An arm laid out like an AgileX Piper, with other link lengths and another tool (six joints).
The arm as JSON. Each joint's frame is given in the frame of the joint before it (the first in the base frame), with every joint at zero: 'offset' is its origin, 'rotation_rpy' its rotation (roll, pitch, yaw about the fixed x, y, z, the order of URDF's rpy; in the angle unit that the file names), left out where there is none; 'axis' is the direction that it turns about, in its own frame. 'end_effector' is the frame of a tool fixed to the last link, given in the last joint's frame.
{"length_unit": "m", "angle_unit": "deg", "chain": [
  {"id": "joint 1", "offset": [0.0, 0.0, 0.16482], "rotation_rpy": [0.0, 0.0, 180.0], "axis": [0.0, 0.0, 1.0]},
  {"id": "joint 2", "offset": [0.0, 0.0, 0.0], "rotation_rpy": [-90.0, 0.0, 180.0], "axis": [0.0, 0.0, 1.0]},
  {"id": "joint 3", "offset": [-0.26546, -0.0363, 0.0], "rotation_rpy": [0.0, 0.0, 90.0], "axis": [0.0, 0.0, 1.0]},
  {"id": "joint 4", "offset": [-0.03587, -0.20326, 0.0], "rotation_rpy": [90.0, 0.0, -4.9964], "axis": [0.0, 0.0, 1.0]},
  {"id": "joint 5", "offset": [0.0, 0.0, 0.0], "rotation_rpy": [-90.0, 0.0, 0.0], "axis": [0.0, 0.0, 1.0]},
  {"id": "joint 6", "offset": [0.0, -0.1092, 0.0], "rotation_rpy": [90.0, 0.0, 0.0], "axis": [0.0, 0.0, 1.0]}
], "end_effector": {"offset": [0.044, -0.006, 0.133], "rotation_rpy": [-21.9, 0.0, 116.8]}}
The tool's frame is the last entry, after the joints.
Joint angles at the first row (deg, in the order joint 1, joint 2, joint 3, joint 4, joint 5, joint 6):
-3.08 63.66 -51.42 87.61 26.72 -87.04
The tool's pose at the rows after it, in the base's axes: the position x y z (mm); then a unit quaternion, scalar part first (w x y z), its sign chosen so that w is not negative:
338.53 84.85 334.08 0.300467 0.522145 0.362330 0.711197
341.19 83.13 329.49 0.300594 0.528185 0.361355 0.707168
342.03 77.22 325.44 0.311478 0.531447 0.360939 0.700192
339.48 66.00 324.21 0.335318 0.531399 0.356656 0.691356
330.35 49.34 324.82 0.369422 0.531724 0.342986 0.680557
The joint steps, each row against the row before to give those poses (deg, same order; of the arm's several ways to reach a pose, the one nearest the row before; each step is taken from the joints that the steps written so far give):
0.00 0.46 0.01 1.00 -0.41 0.02
0.00 0.69 0.18 0.47 -0.45 -0.37
0.00 -0.16 0.65 0.02 -1.40 -0.69
0.00 -1.54 1.34 -0.01 -2.69 -1.11
0.00 -3.53 2.63 0.23 -4.12 -1.05

